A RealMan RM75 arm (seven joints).
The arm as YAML. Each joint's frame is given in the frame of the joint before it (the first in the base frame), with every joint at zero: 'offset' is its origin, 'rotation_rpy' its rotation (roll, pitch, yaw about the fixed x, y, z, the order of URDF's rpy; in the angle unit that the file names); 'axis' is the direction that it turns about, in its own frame. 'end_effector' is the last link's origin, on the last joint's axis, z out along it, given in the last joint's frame.
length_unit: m
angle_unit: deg
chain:
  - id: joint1
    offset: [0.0, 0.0, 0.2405]
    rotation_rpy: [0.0, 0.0, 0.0]
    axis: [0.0, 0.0, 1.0]
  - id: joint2
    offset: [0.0, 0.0, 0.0]
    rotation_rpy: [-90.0, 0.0, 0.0]
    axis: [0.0, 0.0, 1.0]
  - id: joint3
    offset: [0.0, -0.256, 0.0]
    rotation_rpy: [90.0, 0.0, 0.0]
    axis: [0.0, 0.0, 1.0]
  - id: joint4
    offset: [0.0, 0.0, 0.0]
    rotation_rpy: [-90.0, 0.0, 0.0]
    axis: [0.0, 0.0, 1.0]
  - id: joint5
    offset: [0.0, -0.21, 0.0]
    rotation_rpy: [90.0, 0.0, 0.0]
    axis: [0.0, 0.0, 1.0]
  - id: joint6
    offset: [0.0, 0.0, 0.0]
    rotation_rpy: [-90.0, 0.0, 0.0]
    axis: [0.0, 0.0, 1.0]
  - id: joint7
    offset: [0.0, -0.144, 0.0]
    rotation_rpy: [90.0, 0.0, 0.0]
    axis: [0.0, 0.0, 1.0]
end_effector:
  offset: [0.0, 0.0, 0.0]
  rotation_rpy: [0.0, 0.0, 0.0]
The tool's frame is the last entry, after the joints.
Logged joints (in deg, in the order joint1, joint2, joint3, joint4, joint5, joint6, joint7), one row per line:
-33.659, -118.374, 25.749, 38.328, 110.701, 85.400, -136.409
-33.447, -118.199, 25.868, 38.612, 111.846, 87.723, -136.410
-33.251, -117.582, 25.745, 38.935, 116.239, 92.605, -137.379
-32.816, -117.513, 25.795, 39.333, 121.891, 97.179, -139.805
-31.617, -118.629, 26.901, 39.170, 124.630, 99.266, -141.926
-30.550, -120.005, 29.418, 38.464, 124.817, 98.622, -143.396
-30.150, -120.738, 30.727, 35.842, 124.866, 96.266, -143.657
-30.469, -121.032, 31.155, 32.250, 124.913, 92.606, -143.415
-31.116, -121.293, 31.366, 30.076, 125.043, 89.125, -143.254
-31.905, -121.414, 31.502, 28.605, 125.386, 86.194, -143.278
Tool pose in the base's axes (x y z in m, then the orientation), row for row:
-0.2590, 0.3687, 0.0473, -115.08, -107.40, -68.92
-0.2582, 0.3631, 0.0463, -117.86, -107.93, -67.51
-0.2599, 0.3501, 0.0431, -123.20, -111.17, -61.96
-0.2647, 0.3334, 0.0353, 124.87, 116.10, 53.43
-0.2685, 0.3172, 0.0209, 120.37, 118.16, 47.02
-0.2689, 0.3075, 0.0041, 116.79, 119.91, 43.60
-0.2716, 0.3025, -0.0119, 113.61, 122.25, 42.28
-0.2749, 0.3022, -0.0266, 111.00, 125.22, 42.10
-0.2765, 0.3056, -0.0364, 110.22, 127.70, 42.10
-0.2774, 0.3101, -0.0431, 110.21, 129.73, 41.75
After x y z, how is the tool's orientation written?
As a rotation vector, in degrees.
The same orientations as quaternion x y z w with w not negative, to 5 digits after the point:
-0.66800, -0.62342, -0.40006, 0.07117
-0.67827, -0.62112, -0.38851, 0.05681
-0.69531, -0.62741, -0.34968, 0.02502
0.69880, 0.64972, 0.29901, 0.01152
0.68679, 0.67418, 0.26828, 0.04271
0.67393, 0.69193, 0.25159, 0.06129
0.65836, 0.70843, 0.24501, 0.06834
0.64193, 0.72417, 0.24347, 0.06497
0.63304, 0.73344, 0.24180, 0.05353
0.62827, 0.73955, 0.23800, 0.04128

